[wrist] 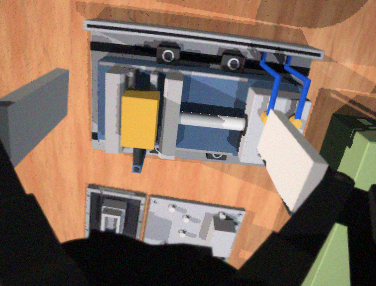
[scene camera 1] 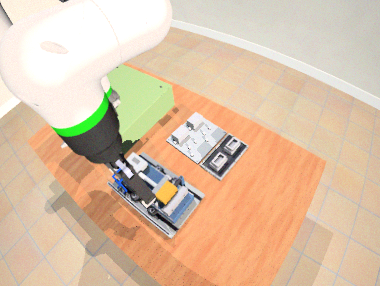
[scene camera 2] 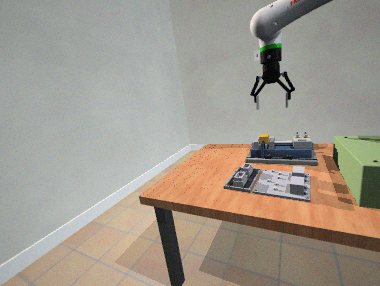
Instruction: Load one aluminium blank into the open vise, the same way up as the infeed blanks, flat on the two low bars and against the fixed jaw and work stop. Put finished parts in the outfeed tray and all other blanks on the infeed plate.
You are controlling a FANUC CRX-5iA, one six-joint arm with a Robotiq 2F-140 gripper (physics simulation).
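Places are measured from the arm's base along level axes (x right, y down, z ahead), in millimetres.
Pixels of known places: gripper, fingertip midpoint: (wrist: 168, 111) (scene camera 2: 271, 108).
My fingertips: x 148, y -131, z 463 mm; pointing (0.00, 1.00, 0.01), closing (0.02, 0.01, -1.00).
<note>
Ahead of a thing's pixels: the offset from my fingertips to its middle. "*": to the spot under its first point. Level surfaces: height alone.
My gripper (scene camera 1: 136, 185) (scene camera 2: 272, 101) (wrist: 168, 111) is open and empty, high above the vise @[dx -56, dy +190, dz -40 mm] (scene camera 1: 185, 206) (scene camera 2: 282, 152) (wrist: 210, 90). In the wrist view a yellow block @[dx -67, dy +142, dz +27 mm] (wrist: 140, 120) sits between the left jaw (wrist: 114, 120) and the middle jaw (wrist: 172, 117); it also shows in scene camera 1 (scene camera 1: 166, 192) and scene camera 2 (scene camera 2: 264, 138). The low bars are mostly hidden. Two grey blanks @[dx -289, dy +214, dz -140 mm] (scene camera 1: 180, 135) @[dx -379, dy +214, dz -144 mm] (scene camera 2: 298, 185) (wrist: 224, 232) stand on the infeed plate @[dx -335, dy +236, dz -94 mm] (scene camera 2: 265, 187) (wrist: 159, 226). Two finished parts @[* dx -296, dy +213, dz +51 mm] (scene camera 1: 218, 160) @[* dx -409, dy +205, dz +35 mm] (scene camera 2: 241, 179) (wrist: 111, 217) sit in the dark outfeed tray @[* dx -259, dy +227, dz +97 mm] (scene camera 1: 221, 176) (wrist: 89, 212).
Blue hoses @[* dx +7, dy +130, dz -112 mm] (wrist: 277, 87) rise at the vise's right end in the wrist view. A green pedestal (scene camera 1: 150, 100) (scene camera 2: 370, 185) stands on the wooden table @[dy +240 mm] (scene camera 1: 260, 200) (scene camera 2: 190, 185). Infeed plate and outfeed tray lie side by side, apart from the vise.
</note>
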